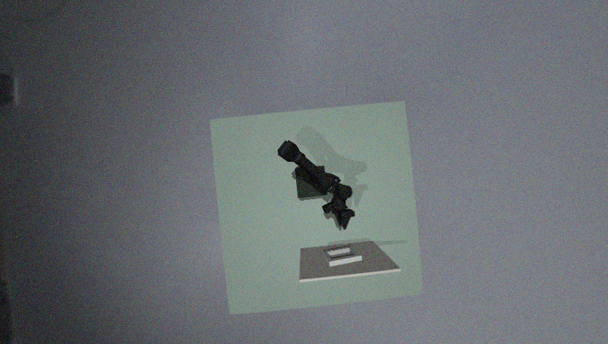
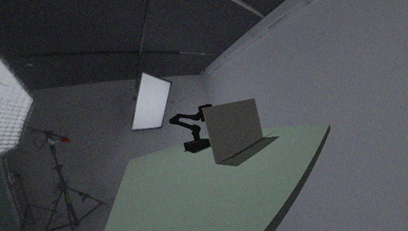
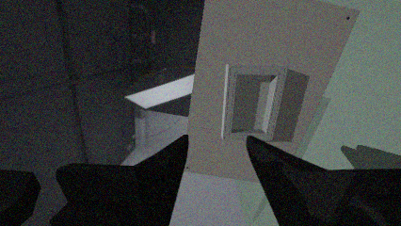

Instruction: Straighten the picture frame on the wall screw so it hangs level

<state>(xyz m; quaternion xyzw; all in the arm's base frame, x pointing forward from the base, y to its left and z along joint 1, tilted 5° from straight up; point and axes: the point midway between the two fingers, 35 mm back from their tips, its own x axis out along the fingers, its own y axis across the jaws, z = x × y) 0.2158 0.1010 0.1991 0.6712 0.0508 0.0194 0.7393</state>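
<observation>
Now: gripper tip 20 cm short of the wall board, 3 cm to the right of it and 11 cm above it.
</observation>
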